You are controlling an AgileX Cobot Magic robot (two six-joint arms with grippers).
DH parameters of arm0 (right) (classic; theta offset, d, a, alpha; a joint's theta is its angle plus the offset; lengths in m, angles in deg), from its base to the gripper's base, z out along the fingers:
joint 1: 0 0.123 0 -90
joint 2: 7.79 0 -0.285 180
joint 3: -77.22 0 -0.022 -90
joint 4: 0 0.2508 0 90
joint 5: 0 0 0.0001 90
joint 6: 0 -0.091 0 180
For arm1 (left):
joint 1: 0 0.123 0 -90
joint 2: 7.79 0 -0.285 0
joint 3: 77.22 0 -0.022 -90
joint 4: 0 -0.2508 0 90
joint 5: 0 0 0.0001 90
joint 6: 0 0.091 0 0
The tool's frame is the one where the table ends.
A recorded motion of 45 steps. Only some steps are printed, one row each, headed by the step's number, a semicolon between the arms.
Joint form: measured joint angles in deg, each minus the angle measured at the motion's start. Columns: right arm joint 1, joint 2, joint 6, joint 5, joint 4, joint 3; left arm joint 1, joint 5, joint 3, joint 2, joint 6, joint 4.
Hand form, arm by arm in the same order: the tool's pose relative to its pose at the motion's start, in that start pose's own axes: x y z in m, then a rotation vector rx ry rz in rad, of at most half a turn. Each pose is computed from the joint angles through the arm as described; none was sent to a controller.
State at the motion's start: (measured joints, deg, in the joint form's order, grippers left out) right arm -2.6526 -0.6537 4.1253 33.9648 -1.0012 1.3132; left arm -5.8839 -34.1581 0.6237 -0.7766 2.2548 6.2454
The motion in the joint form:
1: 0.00 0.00 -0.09 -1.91 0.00 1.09; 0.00 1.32 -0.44 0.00 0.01 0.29
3: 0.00 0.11 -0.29 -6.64 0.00 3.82; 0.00 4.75 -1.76 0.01 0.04 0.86
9: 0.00 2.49 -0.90 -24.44 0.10 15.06; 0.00 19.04 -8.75 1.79 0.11 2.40
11: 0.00 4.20 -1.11 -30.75 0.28 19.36; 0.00 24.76 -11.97 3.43 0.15 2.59
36: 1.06 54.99 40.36 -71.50 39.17 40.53; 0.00 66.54 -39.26 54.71 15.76 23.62
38: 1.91 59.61 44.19 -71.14 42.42 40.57; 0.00 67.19 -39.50 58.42 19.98 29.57
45: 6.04 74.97 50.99 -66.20 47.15 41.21; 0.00 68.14 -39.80 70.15 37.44 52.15
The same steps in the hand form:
1: -0.0029 -0.0003 0.0023 -0.0007 0.0143 0.0014; -0.0003 0.0000 0.0009 -0.0015 0.0155 -0.0045
3: -0.0102 -0.0011 0.0077 -0.0026 0.0511 0.0045; -0.0020 -0.0004 0.0035 -0.0028 0.0527 -0.0139
9: -0.0400 -0.0044 0.0287 -0.0093 0.2070 0.0159; -0.0144 -0.0038 0.0176 0.0054 0.2117 -0.0427
11: -0.0505 -0.0056 0.0369 -0.0116 0.2719 0.0226; -0.0199 -0.0058 0.0246 0.0130 0.2840 -0.0467
36: 0.0645 0.0412 0.1415 -0.5366 1.2991 0.1650; 0.0676 -0.0348 0.1355 0.1487 1.3857 -0.2147
38: 0.0835 0.0482 0.1442 -0.5832 1.3405 0.1858; 0.0816 -0.0390 0.1383 0.1731 1.4325 -0.2723
45: 0.1498 0.0719 0.1447 -0.6646 1.4821 0.1952; 0.1268 -0.0516 0.1464 0.2410 1.5041 -0.4700

